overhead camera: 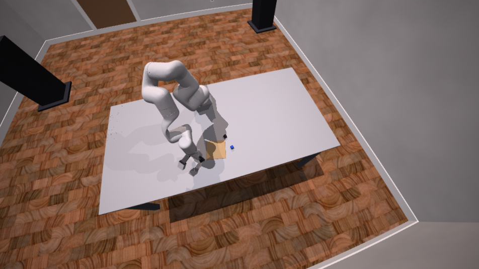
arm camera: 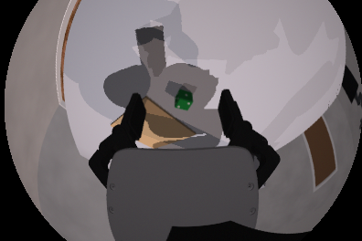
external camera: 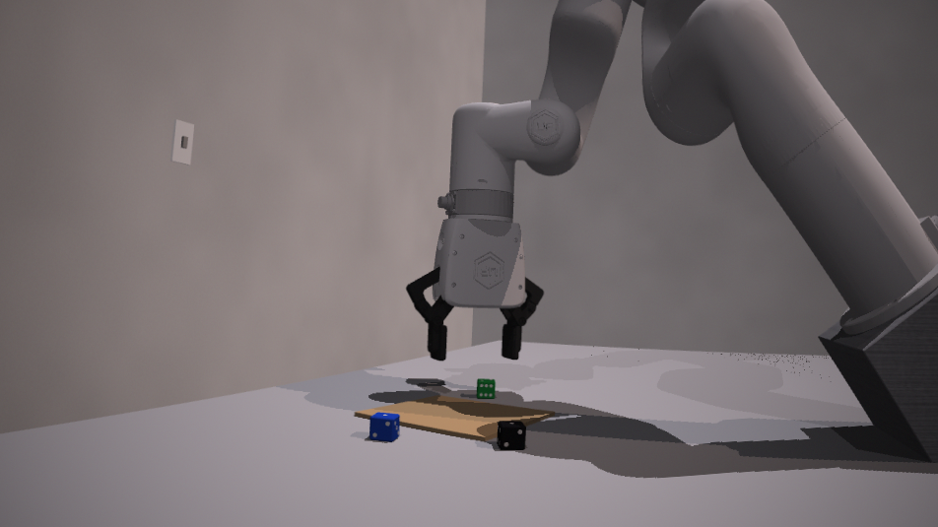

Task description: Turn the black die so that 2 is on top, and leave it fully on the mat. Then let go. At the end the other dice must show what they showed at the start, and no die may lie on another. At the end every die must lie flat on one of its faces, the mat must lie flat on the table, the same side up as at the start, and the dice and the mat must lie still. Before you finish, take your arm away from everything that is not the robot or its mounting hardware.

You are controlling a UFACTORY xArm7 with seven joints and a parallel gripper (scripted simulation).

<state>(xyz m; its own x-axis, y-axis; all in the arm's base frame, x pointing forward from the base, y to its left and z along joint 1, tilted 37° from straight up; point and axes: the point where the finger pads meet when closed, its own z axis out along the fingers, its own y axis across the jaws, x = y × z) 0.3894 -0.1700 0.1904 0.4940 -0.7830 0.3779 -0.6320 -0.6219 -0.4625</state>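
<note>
Now: the green die 4 cm below my hand, 2 cm to the left of it and 2 cm behind it. Also, from my hand: black die (24 cm to the left, 9 cm behind, 4 cm below); then blue die (26 cm to the left, 4 cm below, 1 cm ahead); then tan mat (14 cm to the left, 5 cm below, 2 cm behind).
</note>
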